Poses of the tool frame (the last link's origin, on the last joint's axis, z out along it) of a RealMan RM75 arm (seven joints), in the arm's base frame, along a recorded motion.
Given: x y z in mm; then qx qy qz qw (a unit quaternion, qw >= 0).
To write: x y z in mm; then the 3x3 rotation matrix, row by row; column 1 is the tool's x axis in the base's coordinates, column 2 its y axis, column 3 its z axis. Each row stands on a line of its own. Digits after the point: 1 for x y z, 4 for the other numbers.
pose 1, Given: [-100.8 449.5 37.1 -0.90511 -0.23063 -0.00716 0.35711]
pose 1, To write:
-100.8 449.5 37.1
0.8935 0.4226 -0.1518
0.4124 -0.6386 0.6498
0.1777 -0.6431 -0.7448

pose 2, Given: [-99.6 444.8 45.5 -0.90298 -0.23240 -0.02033 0.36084]
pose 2, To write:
-99.6 444.8 45.5
0.8912 0.4344 -0.1310
0.4050 -0.6316 0.6611
0.2044 -0.6422 -0.7388

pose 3, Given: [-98.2 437.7 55.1 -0.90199 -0.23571 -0.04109 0.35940]
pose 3, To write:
-98.2 437.7 55.1
0.8855 0.4548 -0.0953
0.3957 -0.6305 0.6677
0.2436 -0.6290 -0.7383

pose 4, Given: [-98.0 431.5 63.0 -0.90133 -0.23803 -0.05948 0.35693]
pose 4, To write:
-98.0 431.5 63.0
0.8796 0.4716 -0.0627
0.3866 -0.6319 0.6717
0.2771 -0.6151 -0.7381

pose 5, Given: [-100.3 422.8 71.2 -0.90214 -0.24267 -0.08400 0.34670]
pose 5, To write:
-100.3 422.8 71.2
0.8681 0.4961 -0.0167
0.3796 -0.6418 0.6663
0.3198 -0.5848 -0.7455

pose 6, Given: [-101.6 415.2 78.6 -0.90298 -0.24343 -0.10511 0.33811]
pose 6, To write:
-101.6 415.2 78.6
0.8594 0.5107 0.0252
0.3685 -0.6528 0.6618
0.3544 -0.5594 -0.7493

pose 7, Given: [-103.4 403.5 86.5 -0.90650 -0.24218 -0.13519 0.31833]
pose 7, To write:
-103.4 403.5 86.5
0.8461 0.5251 0.0909
0.3530 -0.6800 0.6426
0.3993 -0.5116 -0.7608

